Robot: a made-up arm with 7 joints.
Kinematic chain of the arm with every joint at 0, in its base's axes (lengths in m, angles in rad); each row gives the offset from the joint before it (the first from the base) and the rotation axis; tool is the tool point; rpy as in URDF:
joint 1: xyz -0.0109 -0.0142 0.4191 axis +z
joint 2: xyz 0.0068 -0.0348 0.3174 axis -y
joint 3: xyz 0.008 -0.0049 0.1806 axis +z
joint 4: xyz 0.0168 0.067 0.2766 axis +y
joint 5: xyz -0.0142 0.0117 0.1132 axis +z
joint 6: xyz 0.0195 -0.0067 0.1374 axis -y
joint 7: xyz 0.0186 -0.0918 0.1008 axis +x
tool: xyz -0.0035 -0.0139 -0.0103 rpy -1.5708 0 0
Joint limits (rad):
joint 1: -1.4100..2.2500
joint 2: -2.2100..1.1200
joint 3: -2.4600..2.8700
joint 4: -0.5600..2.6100
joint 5: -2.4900..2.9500
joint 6: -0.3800..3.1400
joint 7: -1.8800..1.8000
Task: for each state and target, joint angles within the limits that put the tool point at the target. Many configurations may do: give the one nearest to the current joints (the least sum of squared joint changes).
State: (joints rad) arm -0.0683 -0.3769 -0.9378 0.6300 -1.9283 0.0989 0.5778
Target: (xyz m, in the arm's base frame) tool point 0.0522 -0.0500 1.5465
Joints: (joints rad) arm -0.0868 0.0018 -0.9140 0.3849 -1.7605 -0.2073 0.6633
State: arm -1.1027 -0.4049 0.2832 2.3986 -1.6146 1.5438 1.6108
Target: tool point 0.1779 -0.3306 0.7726
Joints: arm -1.4100 -0.7120 0.0594 2.6100 -1.8691 1.2737 1.6845
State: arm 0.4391 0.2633 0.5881 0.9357 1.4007 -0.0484 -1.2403
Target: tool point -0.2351 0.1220 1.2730
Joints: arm 0.7137 0.7171 0.5767 1.2750 1.3333 -0.0452 -1.2017
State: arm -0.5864 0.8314 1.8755 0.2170 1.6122 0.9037 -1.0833
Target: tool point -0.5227 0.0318 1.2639
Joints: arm 0.1441 0.7039 1.9231 0.1873 1.5345 1.2804 -1.0713
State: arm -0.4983 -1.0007 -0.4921 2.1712 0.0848 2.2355 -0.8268
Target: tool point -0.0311 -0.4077 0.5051
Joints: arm -1.1233 -1.6899 -0.4953 2.3398 0.1056 2.0305 -0.8108
